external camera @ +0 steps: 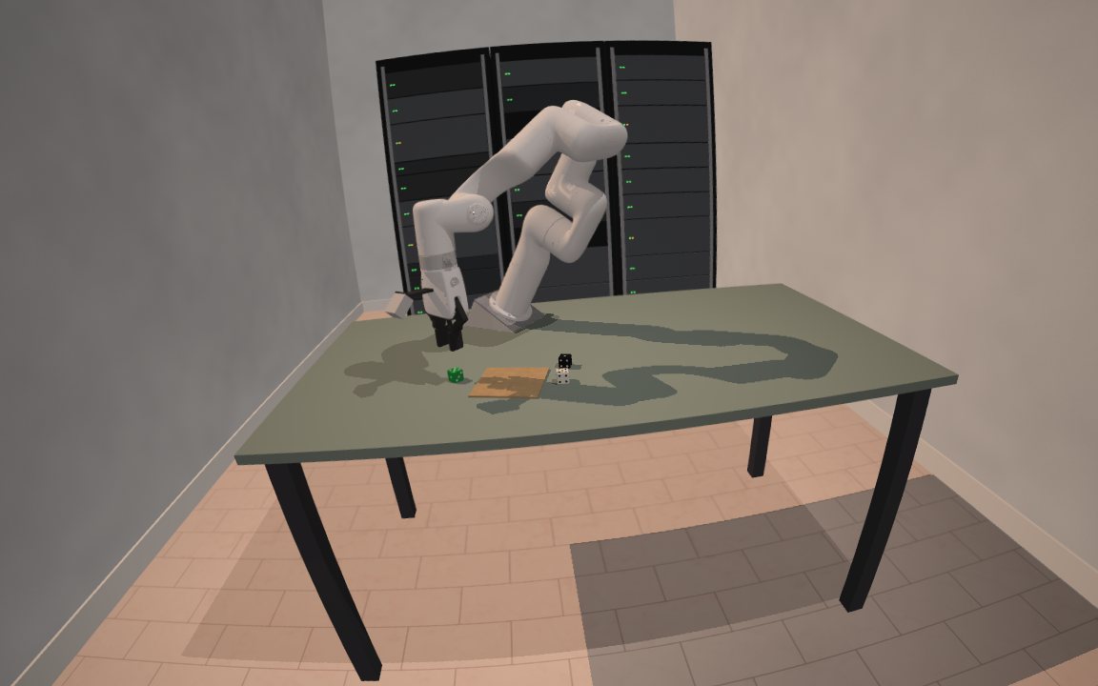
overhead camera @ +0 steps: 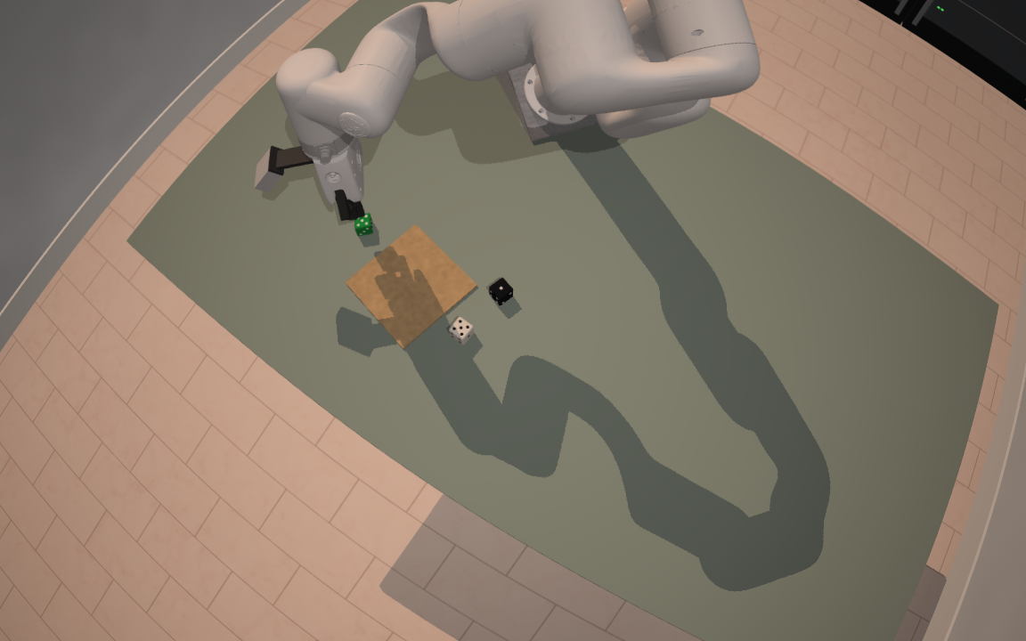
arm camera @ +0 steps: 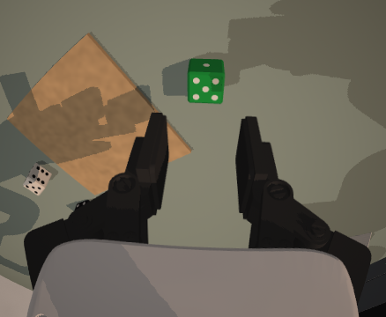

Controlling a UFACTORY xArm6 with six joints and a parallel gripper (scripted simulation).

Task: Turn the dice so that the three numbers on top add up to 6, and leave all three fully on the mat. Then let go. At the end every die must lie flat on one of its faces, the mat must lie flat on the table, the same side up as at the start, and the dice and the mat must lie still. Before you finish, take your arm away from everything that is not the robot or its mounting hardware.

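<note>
Now: hand 8 cm above the green die. Also, from my hand: white die (2 cm ahead, 23 cm to the left, 8 cm below); then black die (6 cm behind, 23 cm to the left, 8 cm below); then brown mat (2 cm ahead, 12 cm to the left, 10 cm below).
</note>
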